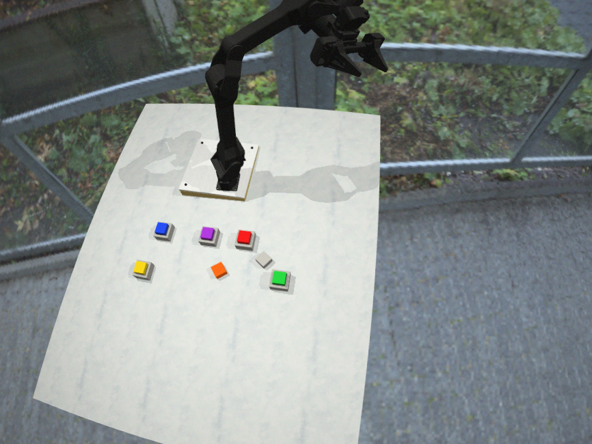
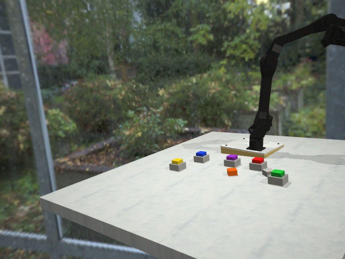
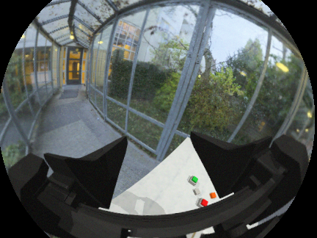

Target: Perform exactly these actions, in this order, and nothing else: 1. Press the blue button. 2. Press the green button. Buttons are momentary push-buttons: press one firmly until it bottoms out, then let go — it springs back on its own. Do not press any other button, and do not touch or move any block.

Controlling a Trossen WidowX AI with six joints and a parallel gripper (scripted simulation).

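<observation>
My gripper tip is now 56 cm to the left of the blue button, 39 cm above it and 19 cm short of it. From my gripper tip the other things lie so: red button 39 cm below, 30 cm to the right, 20 cm ahead; green button 39 cm below, 31 cm ahead, 20 cm to the right; grey block 41 cm below, 26 cm ahead, 25 cm to the right.
</observation>
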